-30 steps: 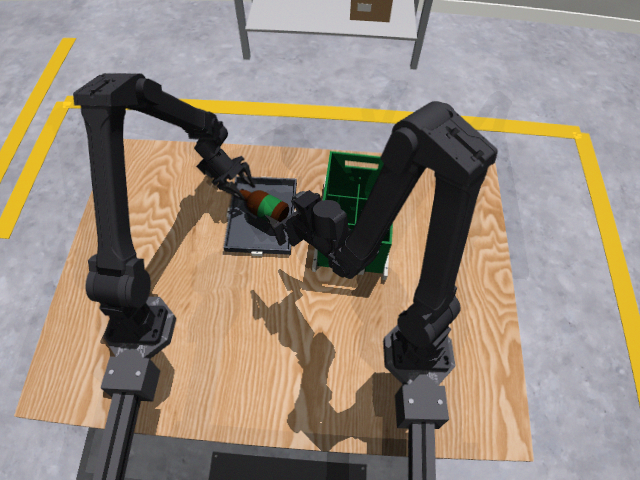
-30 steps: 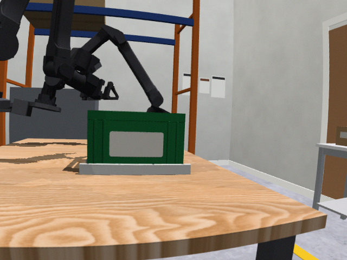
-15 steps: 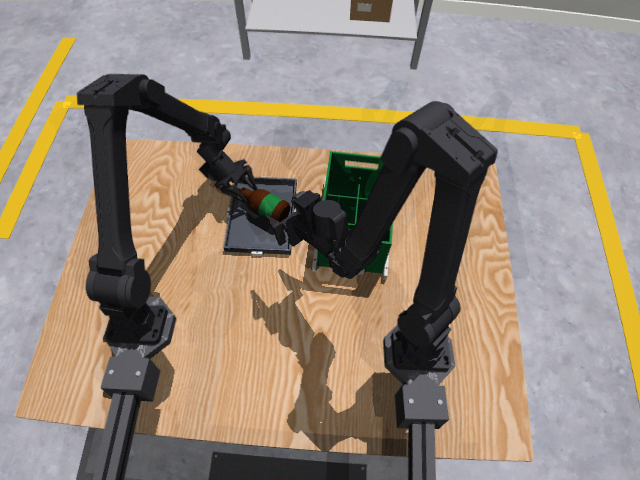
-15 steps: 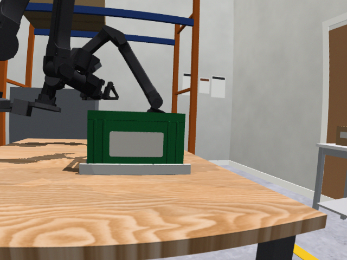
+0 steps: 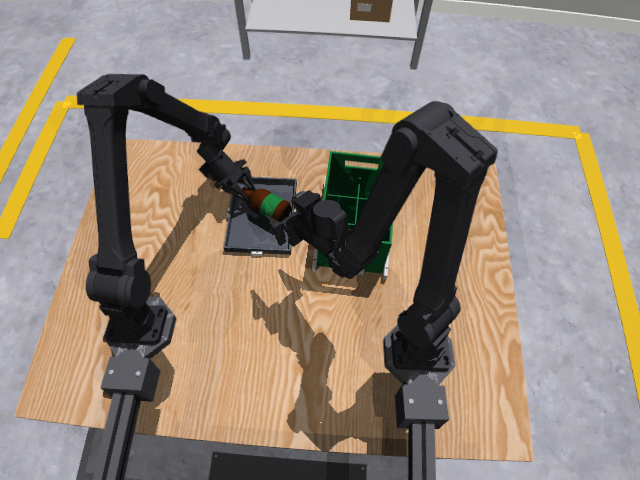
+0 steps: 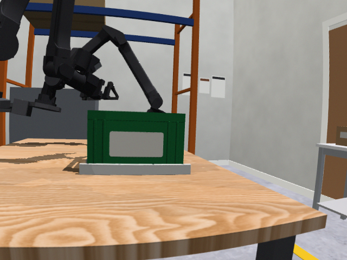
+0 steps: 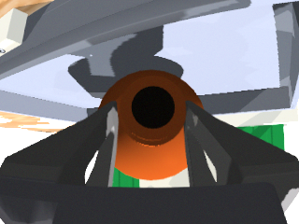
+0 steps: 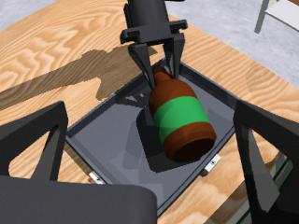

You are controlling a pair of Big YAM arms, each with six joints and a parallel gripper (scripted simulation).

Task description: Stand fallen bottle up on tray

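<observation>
The tray is 4 cm to the right of my left hand, 4 cm behind it and 3 cm below it. Also, from my left hand: green crate 32 cm to the right, 6 cm behind, 4 cm above.
</observation>
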